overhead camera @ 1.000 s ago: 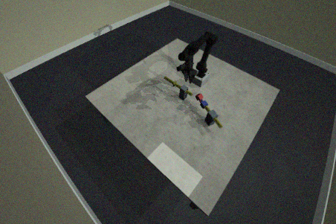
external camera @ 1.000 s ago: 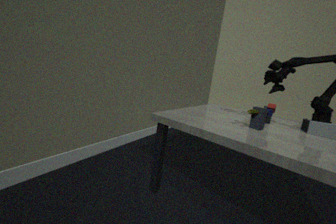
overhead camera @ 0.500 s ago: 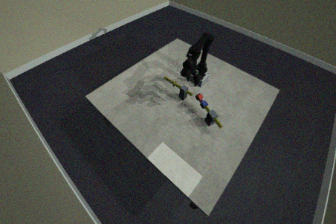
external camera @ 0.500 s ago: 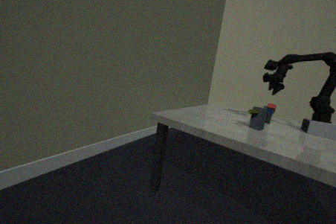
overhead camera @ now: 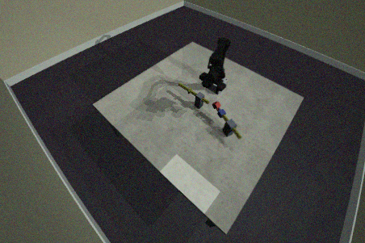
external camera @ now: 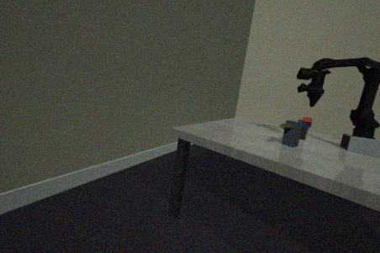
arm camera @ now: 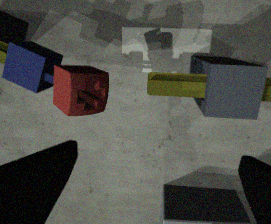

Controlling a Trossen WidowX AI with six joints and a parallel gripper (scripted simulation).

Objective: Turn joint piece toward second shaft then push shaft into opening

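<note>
The dark red square joint piece lies 100 mm below my gripper tip, 80 mm to the left of it and 10 mm ahead of it.
</note>
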